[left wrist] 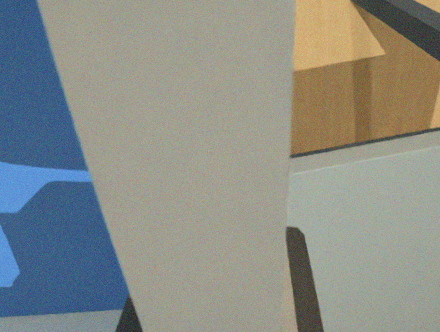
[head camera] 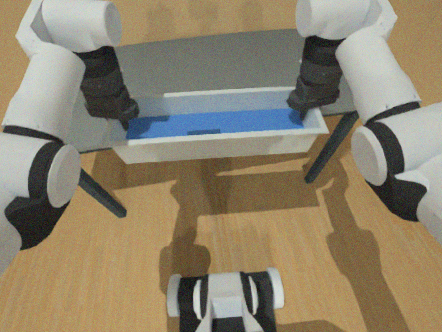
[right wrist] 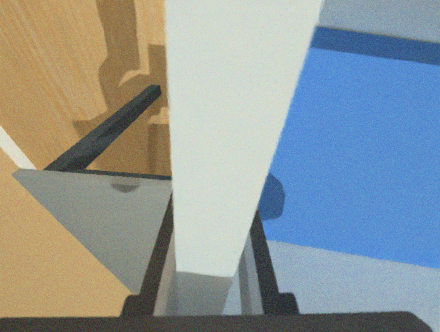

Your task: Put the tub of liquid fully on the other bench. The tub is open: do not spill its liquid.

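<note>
The long, white open tub (head camera: 220, 148) (left wrist: 185, 165) (right wrist: 230, 125) holds blue liquid (head camera: 240, 122) (left wrist: 30, 100) (right wrist: 360, 150) below its rim. The tub is over the near part of the grey bench (head camera: 215, 65) (left wrist: 370, 225) (right wrist: 100, 215), and its near side sticks out past the bench's near edge. Whether its base touches the bench top is hidden. My left gripper (head camera: 126, 122) (left wrist: 228, 243) is shut on the tub's left end wall. My right gripper (head camera: 303, 114) (right wrist: 213, 193) is shut on the tub's right end wall.
Dark bench legs (head camera: 102, 192) (left wrist: 405, 25) (right wrist: 110, 130) slope down towards the wooden floor (head camera: 125, 270) on both sides in the head view. My own base (head camera: 225, 300) shows at the bottom. Grey bench top extends behind the tub.
</note>
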